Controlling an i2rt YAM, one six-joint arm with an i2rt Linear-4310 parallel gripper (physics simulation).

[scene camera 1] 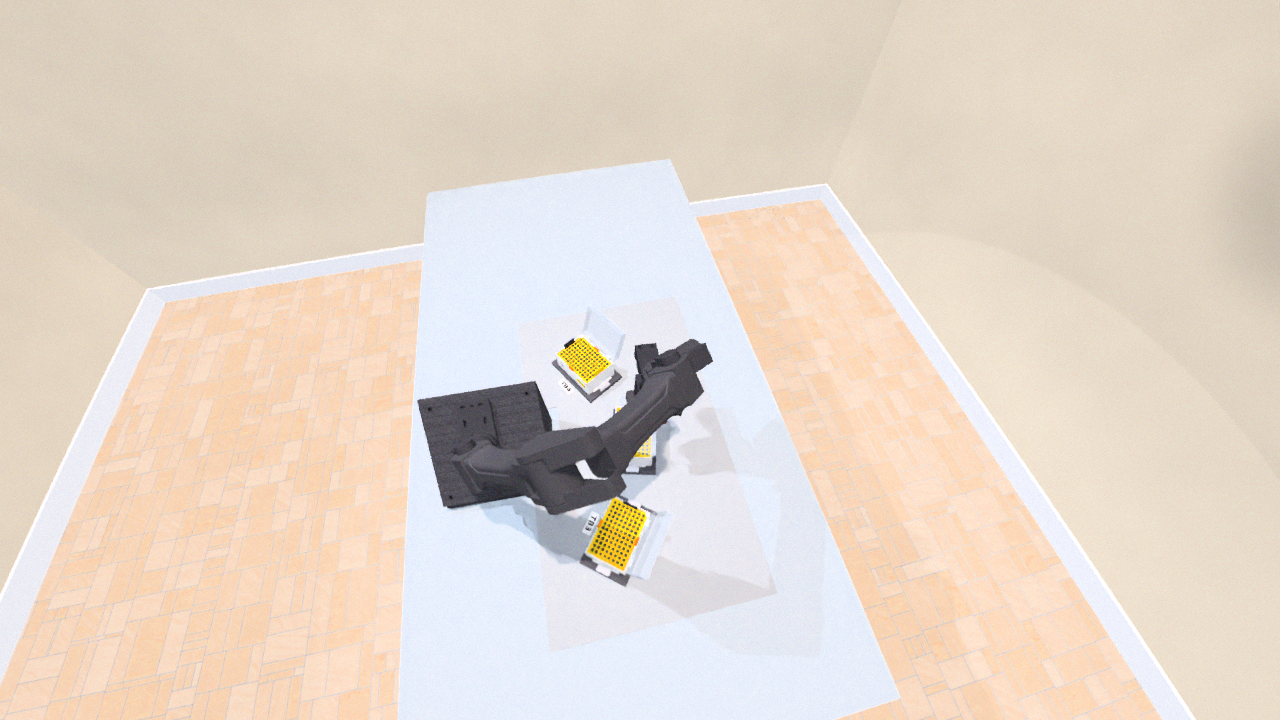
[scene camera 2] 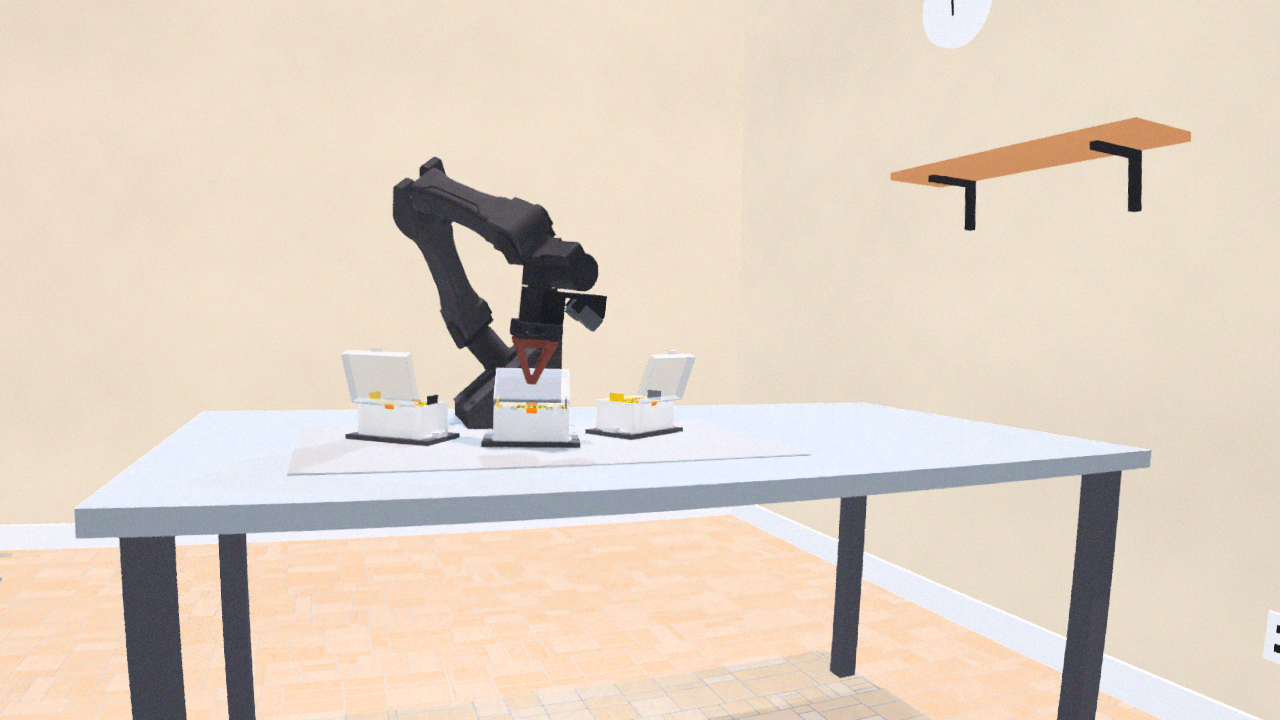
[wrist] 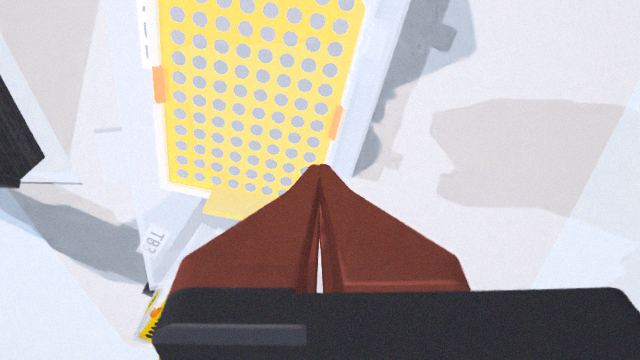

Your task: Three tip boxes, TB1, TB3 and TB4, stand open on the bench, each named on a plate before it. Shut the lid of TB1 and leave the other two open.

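Frame: origin at the arm's base, x ahead, y left, z up, level; metres.
Seen in the pictures: gripper, fingertip midpoint: [scene camera 2: 531, 384] [wrist: 319, 179]; arm's base, link origin: [scene camera 1: 482, 446] [scene camera 2: 502, 364].
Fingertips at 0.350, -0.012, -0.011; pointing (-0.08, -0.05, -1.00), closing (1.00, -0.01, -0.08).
Offsets run from my fingertips to a thing's top centre, as dx, dy, dz. "spot": to the spot under its first point. Level surfaces: height alone.
The middle tip box {spot: -0.021, -0.044, -0.006} [scene camera 1: 643, 447] [scene camera 2: 531, 428] has its clear lid {spot: -0.020, -0.033, -0.005} [scene camera 2: 508, 386] tipped partly forward over the yellow rack; its name plate is not readable. The box behind plate TB3 [scene camera 1: 590, 523] [wrist: 154, 241] is the near one {-0.100, -0.195, -0.024} [scene camera 1: 618, 534], on the left in scene view 2 [scene camera 2: 401, 420], with its lid open. The third box {-0.130, +0.212, -0.033} [scene camera 1: 584, 360] [scene camera 2: 633, 415] also stands open; its plate is too small to read surely. My gripper [scene camera 2: 533, 381] [wrist: 319, 179] is shut and empty, fingers pointing down at the middle box's lid; whether they touch it is unclear. The arm hides the fingers in scene view 1.
The boxes stand on dark bases on a pale mat {dz -0.099} [scene camera 1: 716, 555] [scene camera 2: 340, 461] on the bench {dz -0.102} [scene camera 1: 554, 241] [scene camera 2: 984, 452]. The arm's base plate [scene camera 1: 447, 447] lies at the left bench edge in scene view 1. A wall shelf [scene camera 2: 1056, 150] hangs at the right.
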